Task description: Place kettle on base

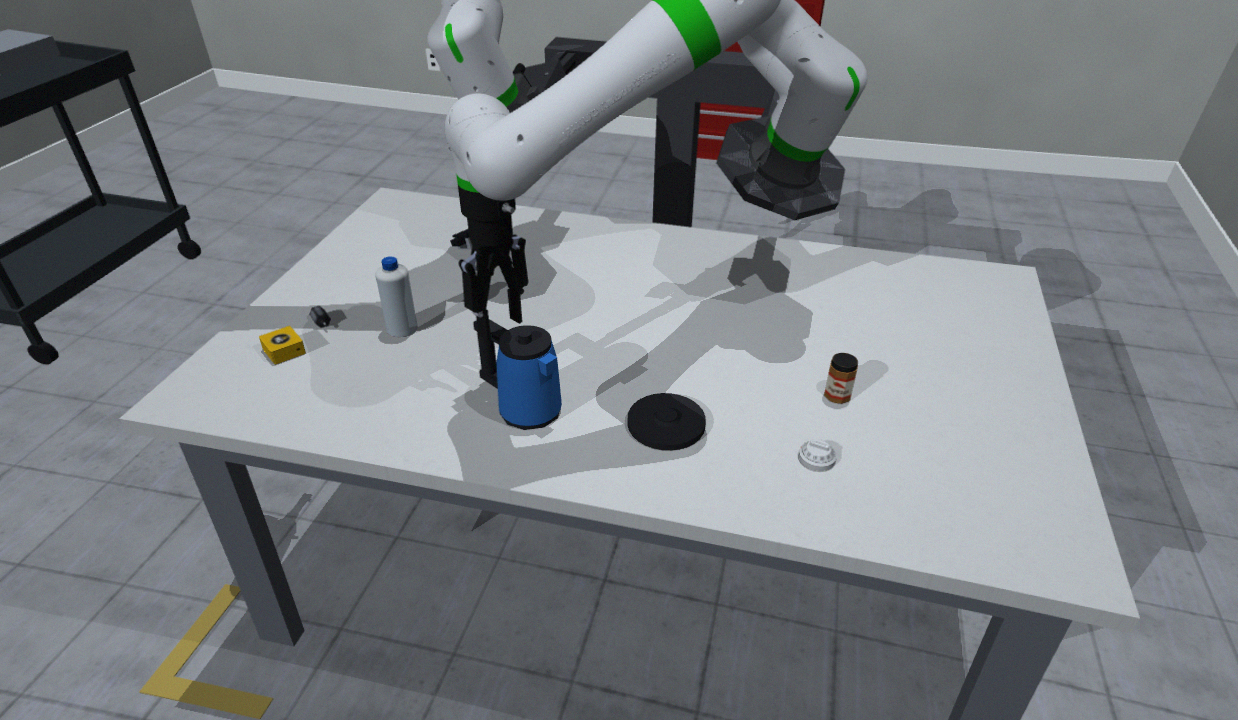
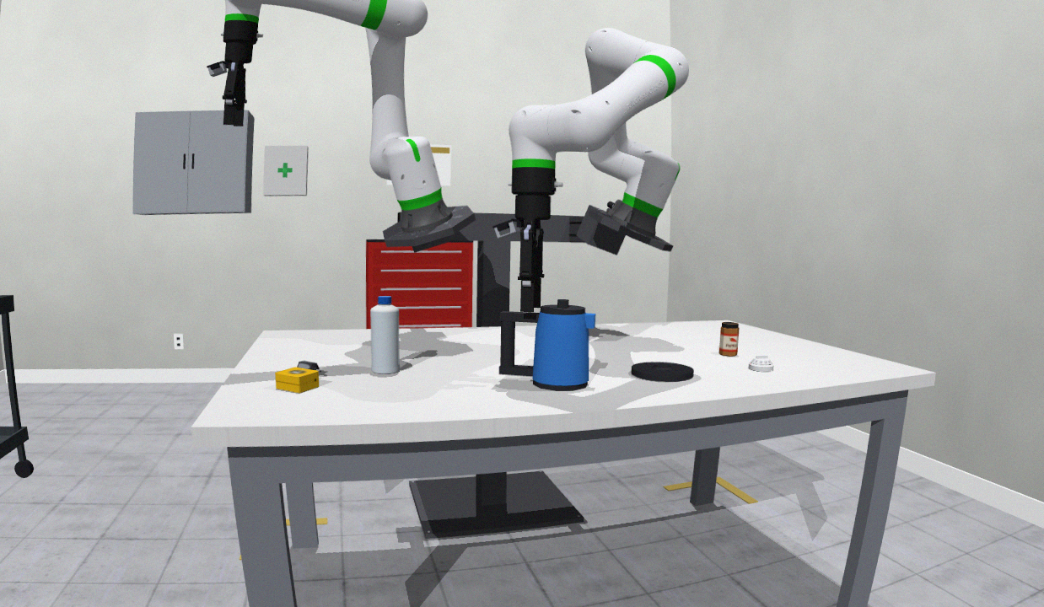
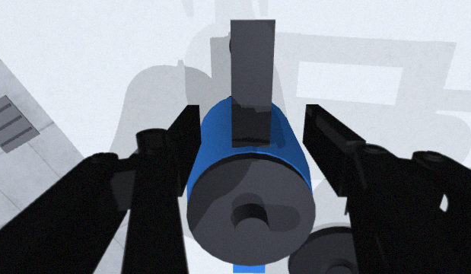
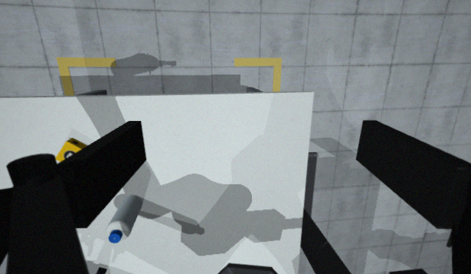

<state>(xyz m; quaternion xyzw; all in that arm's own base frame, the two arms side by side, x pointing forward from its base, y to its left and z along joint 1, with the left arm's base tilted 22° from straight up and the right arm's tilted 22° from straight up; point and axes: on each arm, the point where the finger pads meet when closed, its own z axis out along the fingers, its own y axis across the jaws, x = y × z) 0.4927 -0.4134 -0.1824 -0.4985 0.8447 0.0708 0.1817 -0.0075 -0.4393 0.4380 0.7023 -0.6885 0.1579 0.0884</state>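
My left hand is 10 cm above the blue kettle, 3 cm to the right of it and 2 cm short of it. Round my left hand: round black base: 33 cm to the left, 18 cm below, 1 cm behind.
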